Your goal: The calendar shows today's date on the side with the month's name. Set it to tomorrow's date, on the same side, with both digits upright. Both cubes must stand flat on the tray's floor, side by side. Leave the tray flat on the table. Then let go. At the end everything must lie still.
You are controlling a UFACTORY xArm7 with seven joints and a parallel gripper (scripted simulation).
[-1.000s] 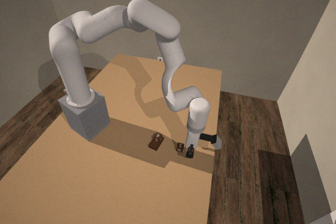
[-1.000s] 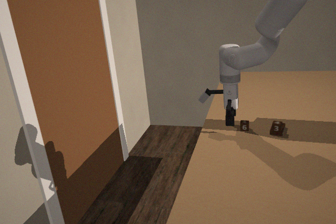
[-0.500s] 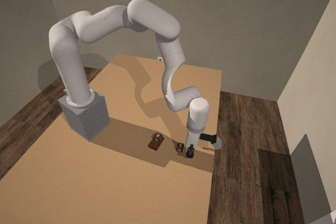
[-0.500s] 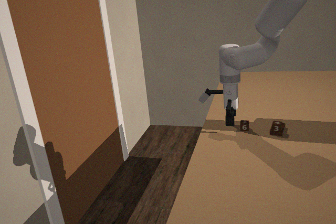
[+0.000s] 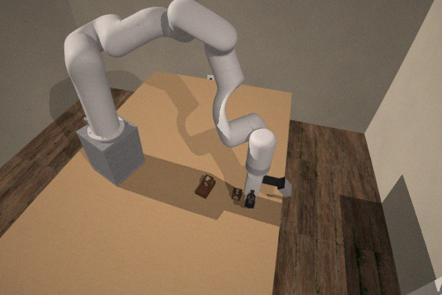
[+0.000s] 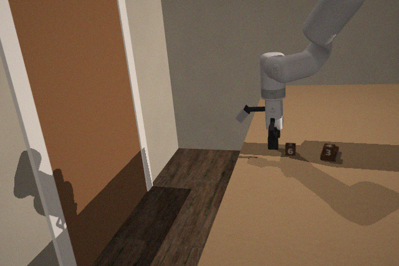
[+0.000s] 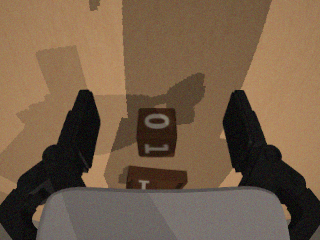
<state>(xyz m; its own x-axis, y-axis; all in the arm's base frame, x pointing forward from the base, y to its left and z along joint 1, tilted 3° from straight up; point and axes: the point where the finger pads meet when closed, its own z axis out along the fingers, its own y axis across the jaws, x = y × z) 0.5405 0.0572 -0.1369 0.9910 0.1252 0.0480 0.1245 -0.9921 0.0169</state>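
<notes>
Now: the digit cube 5 cm behind my hand and 3 cm below it. Round my hand: brown calendar tray 17 cm behind, 3 cm below, 2 cm to the right.
</notes>
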